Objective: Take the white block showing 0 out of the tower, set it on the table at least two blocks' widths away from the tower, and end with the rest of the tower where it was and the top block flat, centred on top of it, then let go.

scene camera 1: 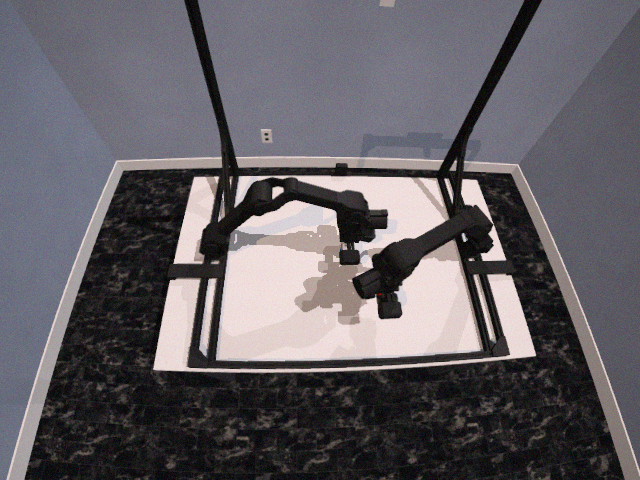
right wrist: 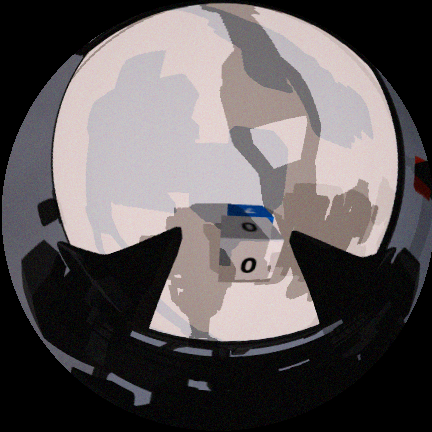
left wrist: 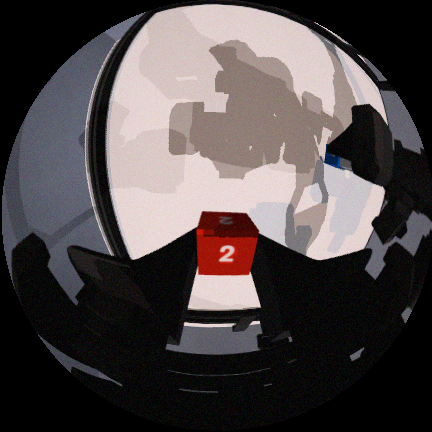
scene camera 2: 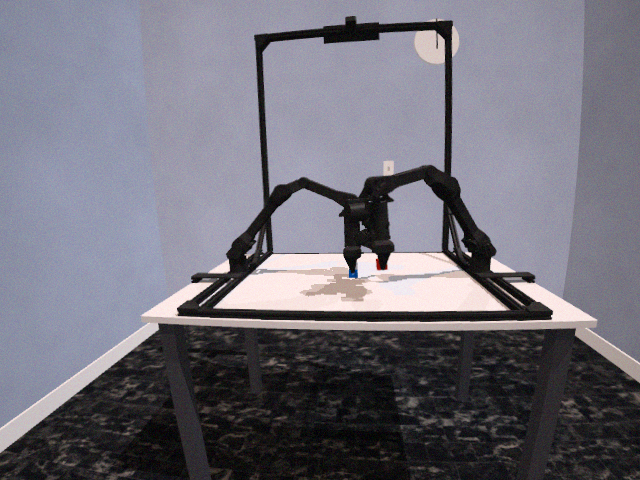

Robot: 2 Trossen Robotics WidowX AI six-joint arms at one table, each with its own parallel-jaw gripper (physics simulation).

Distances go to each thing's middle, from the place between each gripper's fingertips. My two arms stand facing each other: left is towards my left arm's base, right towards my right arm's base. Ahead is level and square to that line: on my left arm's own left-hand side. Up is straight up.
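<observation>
My right hand, measured from the red block showing 2 (left wrist: 226,241), is 19 cm short of it, 9 cm to the right of it and 7 cm below it. As for my left hand, the red block showing 2 is 10 mm above it. Going by its middle, the red block showing 2 is nearer to my left hand than to my right hand.
</observation>
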